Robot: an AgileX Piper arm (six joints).
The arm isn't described. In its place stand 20 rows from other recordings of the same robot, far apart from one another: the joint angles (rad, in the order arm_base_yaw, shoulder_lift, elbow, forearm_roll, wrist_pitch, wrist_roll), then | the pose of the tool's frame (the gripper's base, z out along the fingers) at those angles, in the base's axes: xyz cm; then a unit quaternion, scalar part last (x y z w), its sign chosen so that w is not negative.
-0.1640, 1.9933, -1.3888, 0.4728, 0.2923, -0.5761 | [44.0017, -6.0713, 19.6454, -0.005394, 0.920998, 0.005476, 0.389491]
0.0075, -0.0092, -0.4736, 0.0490, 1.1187, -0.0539 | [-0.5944, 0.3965, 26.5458, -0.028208, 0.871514, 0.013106, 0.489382]
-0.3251, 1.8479, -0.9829, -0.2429, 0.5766, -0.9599 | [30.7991, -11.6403, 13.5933, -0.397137, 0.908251, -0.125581, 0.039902]
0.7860, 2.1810, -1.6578, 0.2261, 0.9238, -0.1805 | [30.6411, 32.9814, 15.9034, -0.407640, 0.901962, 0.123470, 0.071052]
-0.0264, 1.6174, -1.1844, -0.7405, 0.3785, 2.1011 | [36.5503, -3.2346, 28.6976, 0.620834, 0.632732, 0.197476, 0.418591]
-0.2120, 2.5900, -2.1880, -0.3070, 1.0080, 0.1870 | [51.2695, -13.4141, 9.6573, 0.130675, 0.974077, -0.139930, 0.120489]
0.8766, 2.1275, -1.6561, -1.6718, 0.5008, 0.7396 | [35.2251, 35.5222, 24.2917, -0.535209, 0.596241, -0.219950, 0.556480]
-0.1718, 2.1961, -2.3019, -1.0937, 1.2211, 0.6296 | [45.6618, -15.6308, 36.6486, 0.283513, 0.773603, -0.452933, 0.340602]
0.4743, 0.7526, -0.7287, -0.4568, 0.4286, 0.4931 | [14.4507, 5.5437, 35.3385, -0.108755, 0.803444, 0.084819, 0.579186]
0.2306, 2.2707, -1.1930, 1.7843, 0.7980, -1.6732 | [38.8184, 15.6541, 7.0926, -0.159748, 0.851364, 0.416741, 0.275658]
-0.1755, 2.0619, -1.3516, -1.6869, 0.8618, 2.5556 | [41.7789, -14.3760, 19.7265, 0.556272, 0.587220, -0.191744, 0.555849]
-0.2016, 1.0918, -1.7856, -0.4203, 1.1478, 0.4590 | [13.6837, -6.2525, 55.6051, 0.296565, 0.750454, -0.132494, 0.575599]
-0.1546, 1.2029, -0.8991, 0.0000, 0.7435, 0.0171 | [23.3447, -3.6381, 29.3425, 0.081778, 0.950229, -0.020652, 0.299917]
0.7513, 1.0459, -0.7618, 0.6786, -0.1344, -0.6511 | [17.5062, 15.3040, 35.0909, -0.236393, 0.699930, 0.225407, 0.635144]
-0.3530, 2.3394, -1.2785, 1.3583, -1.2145, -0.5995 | [36.1483, -22.2027, 8.8032, 0.534873, 0.550065, -0.450315, 0.456680]
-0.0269, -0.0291, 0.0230, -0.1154, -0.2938, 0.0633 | [4.8552, 0.1729, 23.2812, -0.019498, 0.558413, -0.021407, 0.829058]
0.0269, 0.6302, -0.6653, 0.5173, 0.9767, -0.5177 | [9.8311, 3.9950, 31.4194, -0.185923, 0.888095, 0.158901, 0.389191]
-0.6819, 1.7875, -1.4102, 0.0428, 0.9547, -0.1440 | [29.2489, -23.3352, 25.3692, 0.271168, 0.948565, -0.047488, 0.156325]
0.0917, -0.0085, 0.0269, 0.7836, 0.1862, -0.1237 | [5.4637, 1.6965, 19.2628, 0.157884, 0.711833, 0.292289, 0.618816]
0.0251, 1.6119, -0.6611, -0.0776, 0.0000, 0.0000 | [28.8847, 0.7252, 15.8067, -0.048152, 0.936896, -0.009089, 0.346158]
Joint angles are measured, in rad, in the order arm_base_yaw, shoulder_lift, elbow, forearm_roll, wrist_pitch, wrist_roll. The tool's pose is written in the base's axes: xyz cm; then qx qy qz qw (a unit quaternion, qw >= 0). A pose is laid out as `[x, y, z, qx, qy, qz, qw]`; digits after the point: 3 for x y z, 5 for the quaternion.
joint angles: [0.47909, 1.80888, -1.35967, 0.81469, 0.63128, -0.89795]
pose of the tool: [33.879, 22.001, 25.961, -0.37393, 0.83214, 0.25396, 0.32128]
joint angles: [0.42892, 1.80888, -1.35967, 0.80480, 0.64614, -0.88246]
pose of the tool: [34.817, 20.264, 25.883, -0.35274, 0.84388, 0.24789, 0.31936]
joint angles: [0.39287, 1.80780, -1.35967, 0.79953, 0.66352, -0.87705]
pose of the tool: [35.366, 19.006, 25.859, -0.34047, 0.85089, 0.24482, 0.31644]
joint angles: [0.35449, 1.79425, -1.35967, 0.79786, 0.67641, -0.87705]
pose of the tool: [35.786, 17.594, 26.357, -0.32798, 0.85479, 0.24092, 0.32206]
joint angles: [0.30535, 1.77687, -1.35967, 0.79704, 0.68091, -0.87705]
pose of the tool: [36.331, 15.748, 27.029, -0.30913, 0.85931, 0.23337, 0.33401]
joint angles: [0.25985, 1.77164, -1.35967, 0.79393, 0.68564, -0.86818]
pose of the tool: [36.896, 14.061, 27.209, -0.28796, 0.86655, 0.22702, 0.33857]
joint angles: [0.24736, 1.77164, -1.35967, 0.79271, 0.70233, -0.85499]
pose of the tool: [36.933, 13.645, 27.157, -0.28056, 0.87060, 0.23064, 0.33189]
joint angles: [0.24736, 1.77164, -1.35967, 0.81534, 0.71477, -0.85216]
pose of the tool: [36.839, 13.781, 27.216, -0.27465, 0.87064, 0.24264, 0.32815]
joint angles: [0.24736, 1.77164, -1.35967, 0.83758, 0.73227, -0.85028]
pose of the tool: [36.704, 13.931, 27.266, -0.27035, 0.87039, 0.25555, 0.32253]
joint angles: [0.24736, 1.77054, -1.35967, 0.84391, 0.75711, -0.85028]
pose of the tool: [36.485, 14.031, 27.280, -0.27355, 0.87012, 0.26382, 0.31377]
